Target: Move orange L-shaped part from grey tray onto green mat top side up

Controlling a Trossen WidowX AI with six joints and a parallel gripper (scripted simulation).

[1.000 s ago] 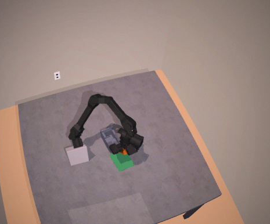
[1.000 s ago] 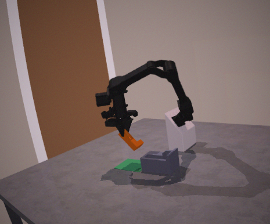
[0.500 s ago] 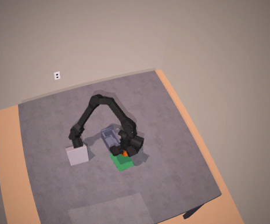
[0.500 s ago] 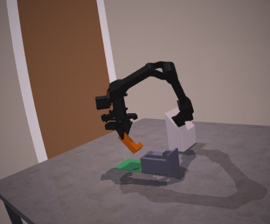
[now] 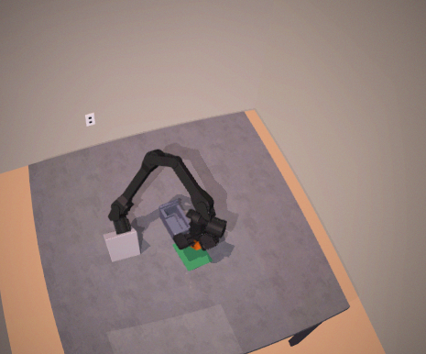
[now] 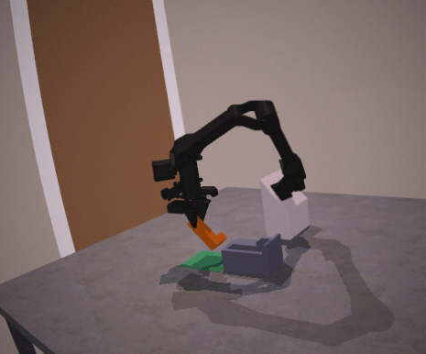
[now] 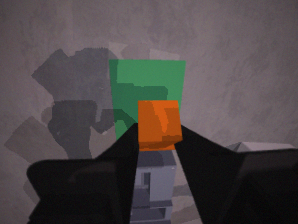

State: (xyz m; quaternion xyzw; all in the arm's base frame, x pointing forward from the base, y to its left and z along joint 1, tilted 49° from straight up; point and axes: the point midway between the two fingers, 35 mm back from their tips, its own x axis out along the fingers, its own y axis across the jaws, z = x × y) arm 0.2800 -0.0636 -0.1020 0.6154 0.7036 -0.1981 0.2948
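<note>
Now: the green mat 130 mm below my gripper tip and 20 mm to the left of it. The rest, counted from my gripper tip: orange l-shaped part: 30 mm to the left, 30 mm below, 20 mm behind.
</note>
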